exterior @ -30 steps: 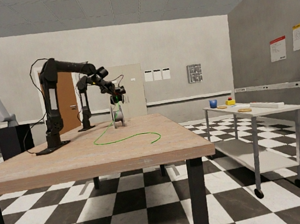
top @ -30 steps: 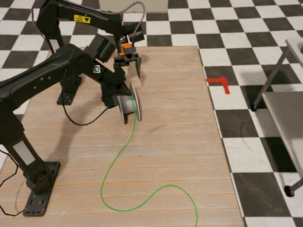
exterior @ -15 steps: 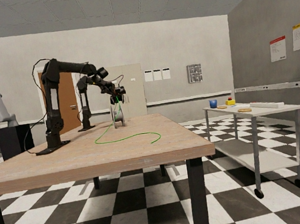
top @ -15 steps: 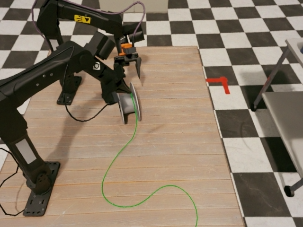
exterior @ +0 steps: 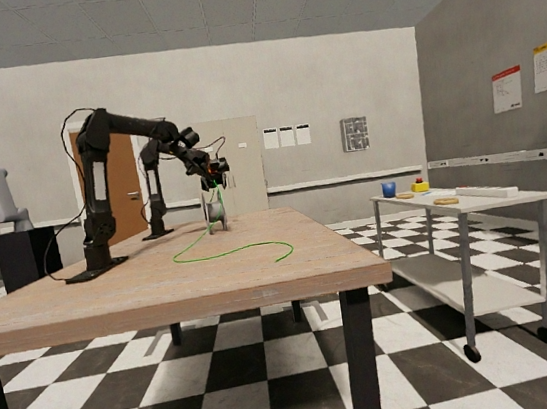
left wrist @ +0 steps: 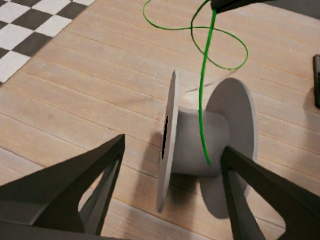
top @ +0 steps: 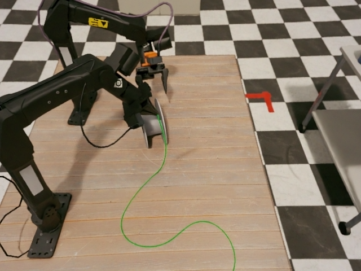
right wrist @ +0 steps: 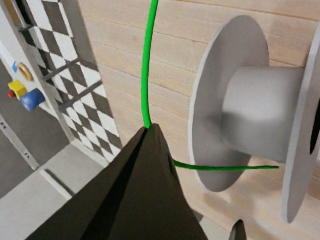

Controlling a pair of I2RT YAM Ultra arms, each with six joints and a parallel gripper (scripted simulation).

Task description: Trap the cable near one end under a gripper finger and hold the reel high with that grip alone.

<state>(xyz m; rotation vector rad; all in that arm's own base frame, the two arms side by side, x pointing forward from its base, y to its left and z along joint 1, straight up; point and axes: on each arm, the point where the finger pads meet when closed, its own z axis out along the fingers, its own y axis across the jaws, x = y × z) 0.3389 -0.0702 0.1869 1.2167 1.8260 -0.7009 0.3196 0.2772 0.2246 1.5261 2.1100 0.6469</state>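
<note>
The grey reel is 2 cm behind my left hand, 6 cm to the right of it and 10 cm below it.
</note>
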